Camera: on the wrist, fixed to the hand. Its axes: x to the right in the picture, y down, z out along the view.
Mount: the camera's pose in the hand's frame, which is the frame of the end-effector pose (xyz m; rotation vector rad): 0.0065 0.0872 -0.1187 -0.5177 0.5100 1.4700
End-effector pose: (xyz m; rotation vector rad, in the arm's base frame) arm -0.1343 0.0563 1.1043 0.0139 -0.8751 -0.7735
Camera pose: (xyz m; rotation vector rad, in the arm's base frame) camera 0.0033 0.0817 1.0578 -0.7766 -0.0252 0.4211
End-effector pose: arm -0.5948 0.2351 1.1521 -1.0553 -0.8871 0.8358
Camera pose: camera -0.4974 0.2224 1.0421 -2.3023 0.3053 1.4190
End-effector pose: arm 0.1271 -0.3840 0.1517 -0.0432 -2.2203 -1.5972
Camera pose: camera 0.1794 -0.4639 0.2640 -1.0022 -0.7927 -0.9953
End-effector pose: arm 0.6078 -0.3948 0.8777 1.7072 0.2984 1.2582
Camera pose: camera 0.4829 -0.3703 0.9521 0.9615 -1.1233 2.4892
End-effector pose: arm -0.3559 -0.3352 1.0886 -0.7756 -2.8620 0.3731
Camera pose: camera -0.2951 -0.2355 1.1786 -2.4675 -1.4348 -0.4195
